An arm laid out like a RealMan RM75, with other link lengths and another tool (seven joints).
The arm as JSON. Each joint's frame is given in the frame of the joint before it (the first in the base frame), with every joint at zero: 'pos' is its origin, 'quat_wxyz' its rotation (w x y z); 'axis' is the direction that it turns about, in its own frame. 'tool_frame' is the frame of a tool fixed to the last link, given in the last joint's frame.
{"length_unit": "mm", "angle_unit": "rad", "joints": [
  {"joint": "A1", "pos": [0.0, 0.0, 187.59], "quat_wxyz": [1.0, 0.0, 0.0, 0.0], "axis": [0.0, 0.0, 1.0]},
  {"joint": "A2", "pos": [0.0, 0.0, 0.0], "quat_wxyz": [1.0, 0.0, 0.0, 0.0], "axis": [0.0, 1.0, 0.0]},
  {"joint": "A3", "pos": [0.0, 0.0, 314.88], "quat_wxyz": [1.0, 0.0, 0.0, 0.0], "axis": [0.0, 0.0, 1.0]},
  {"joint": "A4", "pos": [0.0, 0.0, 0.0], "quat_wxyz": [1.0, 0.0, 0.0, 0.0], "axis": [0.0, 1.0, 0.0]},
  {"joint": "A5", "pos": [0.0, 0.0, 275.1], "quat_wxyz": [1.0, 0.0, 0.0, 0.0], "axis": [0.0, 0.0, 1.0]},
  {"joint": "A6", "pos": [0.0, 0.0, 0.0], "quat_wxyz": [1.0, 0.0, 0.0, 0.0], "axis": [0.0, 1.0, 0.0]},
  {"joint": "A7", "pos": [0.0, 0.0, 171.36], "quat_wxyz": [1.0, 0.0, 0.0, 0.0], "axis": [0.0, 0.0, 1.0]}
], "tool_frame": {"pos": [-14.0, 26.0, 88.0], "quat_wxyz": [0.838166, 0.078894, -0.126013, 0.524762]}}
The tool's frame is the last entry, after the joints.
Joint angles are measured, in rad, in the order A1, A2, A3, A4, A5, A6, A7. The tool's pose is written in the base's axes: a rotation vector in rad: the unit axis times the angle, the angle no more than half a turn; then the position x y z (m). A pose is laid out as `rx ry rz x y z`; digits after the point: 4 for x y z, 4 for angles.
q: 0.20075 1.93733 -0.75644 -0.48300 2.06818 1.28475 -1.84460
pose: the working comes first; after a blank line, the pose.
Where each joint sits with the arm in this pose, in the base's axes (m; each line is computed from the numbers above, not from the rounded line before):
A1: 0.0000 0.0000 0.1876
A2: 0.0000 0.0000 0.1876
A3: 0.2881 0.0586 0.0747
A4: 0.2881 0.0586 0.0747
A5: 0.5261 0.1965 0.0742
A6: 0.5261 0.1965 0.0742
A7: 0.4871 0.3602 0.0417
the tool: 0.4385 0.4384 0.0298

-0.7527 1.7274 1.7838 0.4385 0.4384 0.0298
